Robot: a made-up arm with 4 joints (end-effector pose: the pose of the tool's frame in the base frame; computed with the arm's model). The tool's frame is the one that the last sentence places.
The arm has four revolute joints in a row. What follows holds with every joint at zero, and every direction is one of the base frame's.
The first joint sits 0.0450 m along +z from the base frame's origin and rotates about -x.
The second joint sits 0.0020 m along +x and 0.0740 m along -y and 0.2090 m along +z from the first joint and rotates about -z.
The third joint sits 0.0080 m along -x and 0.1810 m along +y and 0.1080 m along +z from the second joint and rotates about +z.
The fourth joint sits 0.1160 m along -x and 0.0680 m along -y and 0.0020 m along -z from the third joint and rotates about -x.
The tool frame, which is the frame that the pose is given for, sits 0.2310 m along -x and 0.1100 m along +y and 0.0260 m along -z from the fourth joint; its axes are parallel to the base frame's.
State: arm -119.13 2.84 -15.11 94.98
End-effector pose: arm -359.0 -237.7 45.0 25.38 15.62 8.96
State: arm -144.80 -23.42 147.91 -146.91
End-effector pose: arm 287.8 -376.6 -175.0 1.80 -4.98 -172.90
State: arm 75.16 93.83 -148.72 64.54
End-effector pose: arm 382.3 104.0 450.9 -4.43 59.07 153.75
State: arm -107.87 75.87 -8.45 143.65
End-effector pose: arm -29.9 -351.6 253.4 19.28 71.28 72.04
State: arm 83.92 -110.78 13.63 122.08
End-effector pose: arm 154.2 197.4 416.1 -42.75 55.12 171.21
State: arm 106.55 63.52 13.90 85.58
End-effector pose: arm -129.5 131.4 -226.5 159.78 -46.90 18.52
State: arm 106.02 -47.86 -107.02 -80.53
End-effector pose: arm -336.3 312.7 -385.0 -38.72 -55.61 24.81
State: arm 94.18 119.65 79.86 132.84
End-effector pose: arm -207.0 255.6 85.4 131.73 -39.66 3.47
